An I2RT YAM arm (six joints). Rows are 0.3 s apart.
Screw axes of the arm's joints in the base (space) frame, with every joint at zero. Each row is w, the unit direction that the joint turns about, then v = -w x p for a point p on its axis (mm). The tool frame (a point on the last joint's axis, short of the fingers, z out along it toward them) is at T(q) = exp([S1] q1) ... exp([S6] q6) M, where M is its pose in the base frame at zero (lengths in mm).
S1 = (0, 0, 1, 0.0, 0.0, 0.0)
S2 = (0, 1, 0, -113.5, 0.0, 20.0)
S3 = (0, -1, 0, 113.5, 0.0, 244.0)
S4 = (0, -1, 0, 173.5, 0.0, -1.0)
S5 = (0, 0, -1, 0.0, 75.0, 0.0)
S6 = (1, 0, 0, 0.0, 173.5, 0.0)
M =
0 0 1 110.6
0 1 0 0.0
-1 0 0 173.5
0 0 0 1
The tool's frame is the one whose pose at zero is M.
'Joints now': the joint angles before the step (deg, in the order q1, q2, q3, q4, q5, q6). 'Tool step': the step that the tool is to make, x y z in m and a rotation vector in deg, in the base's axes. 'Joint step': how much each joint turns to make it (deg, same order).
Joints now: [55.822, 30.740, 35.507, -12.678, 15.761, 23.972]
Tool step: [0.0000, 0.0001, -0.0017, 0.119, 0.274, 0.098]
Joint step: [-0.014, -0.105, -0.352, 0.114, -0.152, 0.286]
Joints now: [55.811, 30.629, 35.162, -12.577, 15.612, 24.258]
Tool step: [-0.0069, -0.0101, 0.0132, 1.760, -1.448, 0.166]
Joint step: [-0.032, -2.513, 2.078, -2.257, -0.171, -0.239]
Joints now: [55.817, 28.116, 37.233, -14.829, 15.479, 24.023]
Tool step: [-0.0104, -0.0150, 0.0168, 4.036, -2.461, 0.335]
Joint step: [-0.025, -3.704, 2.179, -1.220, -0.373, 0.219]
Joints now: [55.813, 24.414, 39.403, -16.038, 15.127, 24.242]
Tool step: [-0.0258, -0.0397, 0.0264, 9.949, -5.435, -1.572]
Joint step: [0.041, -9.022, 3.411, -1.423, 1.690, 0.999]
